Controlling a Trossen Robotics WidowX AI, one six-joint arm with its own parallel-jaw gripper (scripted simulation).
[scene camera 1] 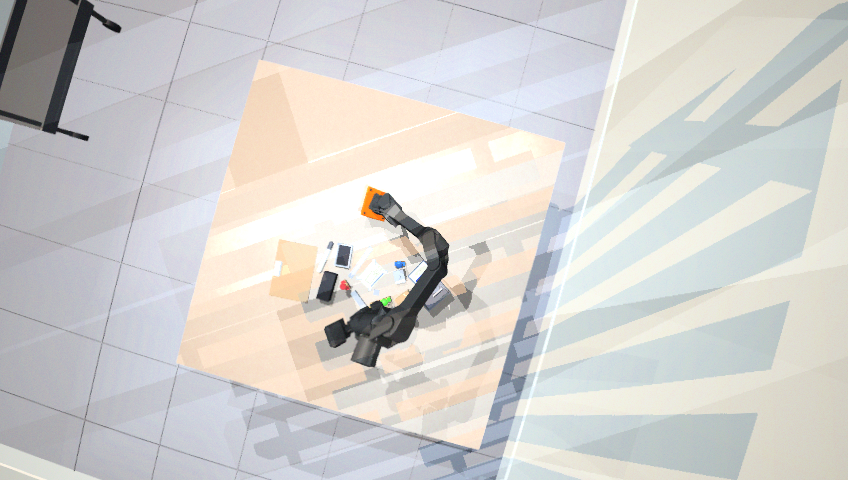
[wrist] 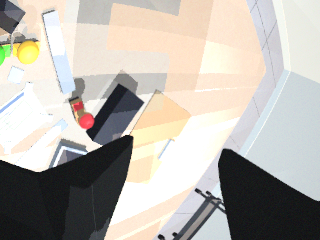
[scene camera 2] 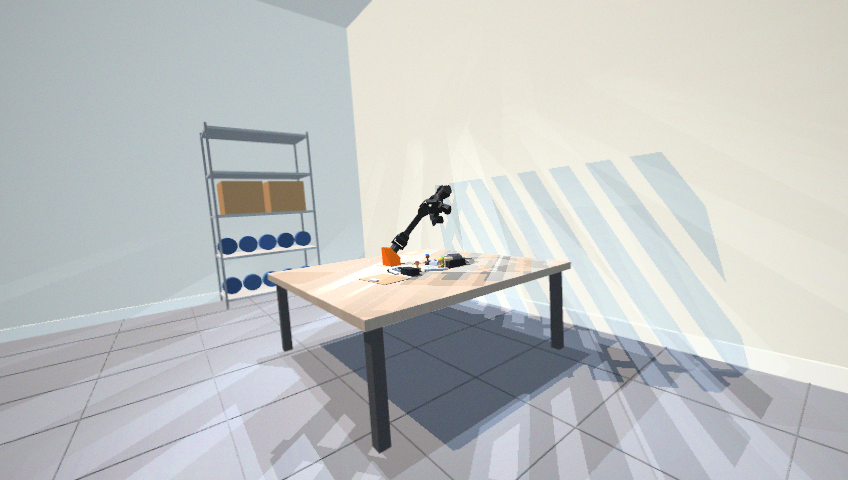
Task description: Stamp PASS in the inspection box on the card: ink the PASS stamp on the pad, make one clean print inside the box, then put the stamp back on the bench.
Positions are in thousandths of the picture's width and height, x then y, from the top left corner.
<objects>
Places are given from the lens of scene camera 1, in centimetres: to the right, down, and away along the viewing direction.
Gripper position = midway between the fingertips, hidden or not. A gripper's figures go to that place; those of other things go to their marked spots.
my gripper (scene camera 1: 406,670): -25, 25, 89
tan cardboard sheet (scene camera 1: 347,557): -52, 11, 116
</objects>
